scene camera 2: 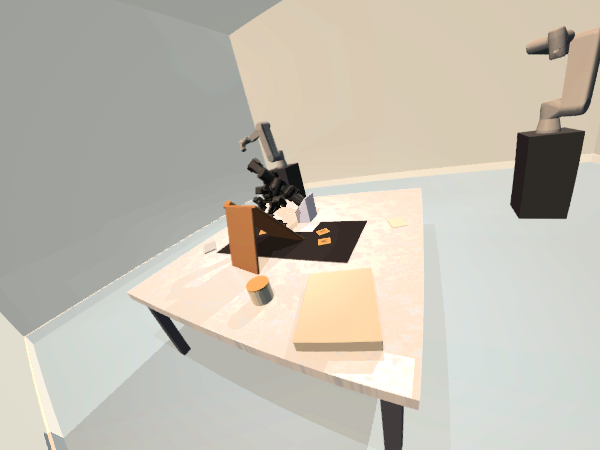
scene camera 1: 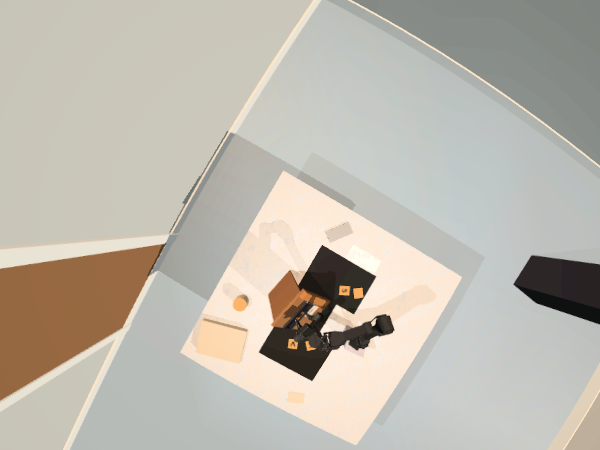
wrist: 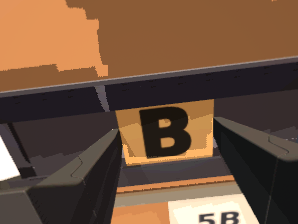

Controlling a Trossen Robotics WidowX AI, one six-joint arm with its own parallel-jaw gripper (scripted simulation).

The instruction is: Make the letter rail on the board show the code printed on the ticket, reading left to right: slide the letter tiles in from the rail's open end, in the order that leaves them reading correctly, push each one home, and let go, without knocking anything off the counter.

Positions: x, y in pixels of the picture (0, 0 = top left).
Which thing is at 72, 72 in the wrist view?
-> A brown slanted board.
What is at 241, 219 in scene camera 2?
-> A brown slanted board.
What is my gripper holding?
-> A letter tile.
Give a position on a letter tile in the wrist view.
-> At 180, 131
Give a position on a brown slanted board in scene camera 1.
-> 286, 300
